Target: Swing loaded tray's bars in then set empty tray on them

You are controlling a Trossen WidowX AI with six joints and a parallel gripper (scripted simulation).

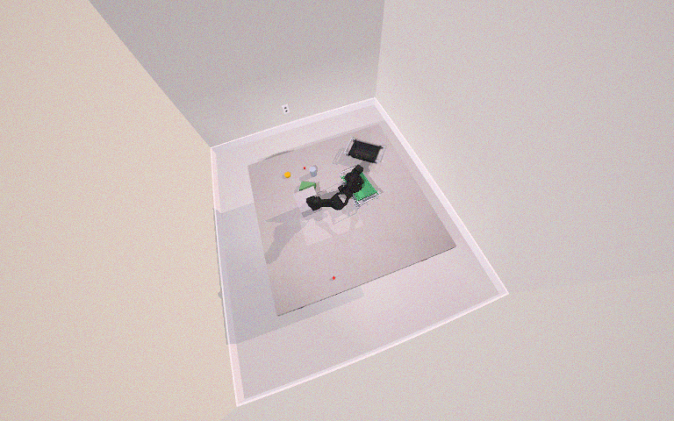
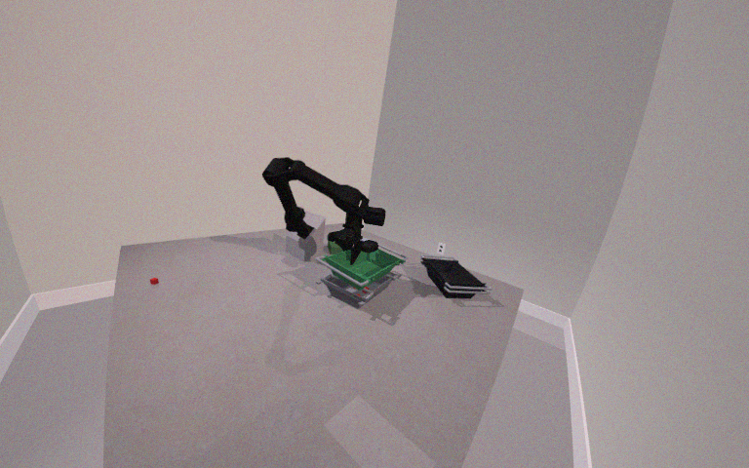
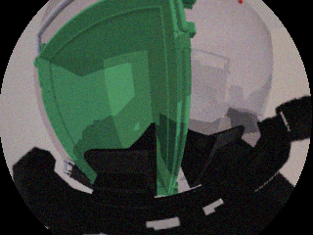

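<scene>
Right now my gripper tip is 7 cm short of the green tray, 3 cm below it and 1 cm to the right of it. Round my gripper tip: green block 30 cm behind, 21 cm to the left, 7 cm below; then yellow disc 42 cm behind, 41 cm to the left, 8 cm below; then grey cylinder 33 cm to the left, 21 cm behind, 5 cm below.
</scene>
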